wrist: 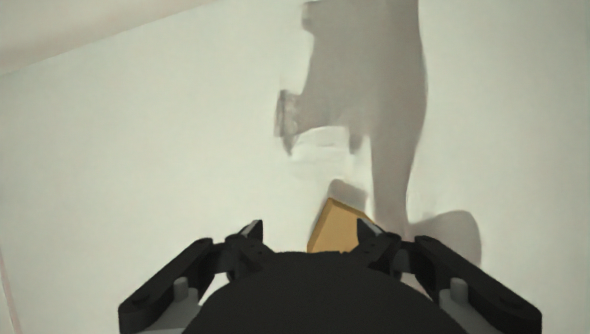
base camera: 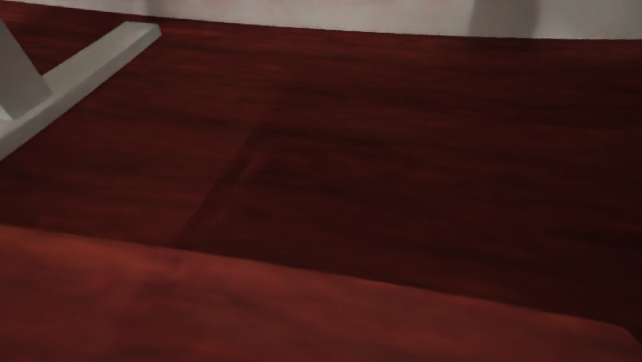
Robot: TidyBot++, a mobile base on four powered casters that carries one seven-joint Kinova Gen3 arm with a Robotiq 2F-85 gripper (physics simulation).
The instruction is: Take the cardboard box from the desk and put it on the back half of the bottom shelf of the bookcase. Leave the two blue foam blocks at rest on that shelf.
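Places are measured from the arm's base along level axes (x ahead, y left, z up), in centimetres.
Pixels of known places: gripper, fingertip midpoint: (wrist: pixel 309 229).
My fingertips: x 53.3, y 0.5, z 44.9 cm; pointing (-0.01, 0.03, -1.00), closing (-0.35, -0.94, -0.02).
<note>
Behind a point stands the place of what it marks.
The cardboard box (wrist: pixel 336 230) {y -1.8, x 49.1, z 37.4 cm} lies on the white desk top (wrist: pixel 150 150) {y 23.5, x 71.5, z 32.4 cm}, low in the wrist view and turned at a slant. My gripper (wrist: pixel 309 229) {y 0.5, x 53.3, z 44.9 cm} is open and empty. The box shows between the fingers, closer to the right one, whose tip covers part of its right side. The gripper's dark body hides the box's lower part. How far the fingertips are above the box is hard to tell. The bookcase and the two blue foam blocks do not show in either view.
In the base camera view, a pale leg with a long foot (base camera: pixel 100 65) stands on the dark red floor (base camera: pixel 350 175) {y -1.3, x 46.5, z -39.6 cm} at the upper left. A pale wall (base camera: pixel 325 17) {y 3.2, x 96.4, z -37.0 cm} runs along the back. The arm's shadow falls across the desk top beside the box.
</note>
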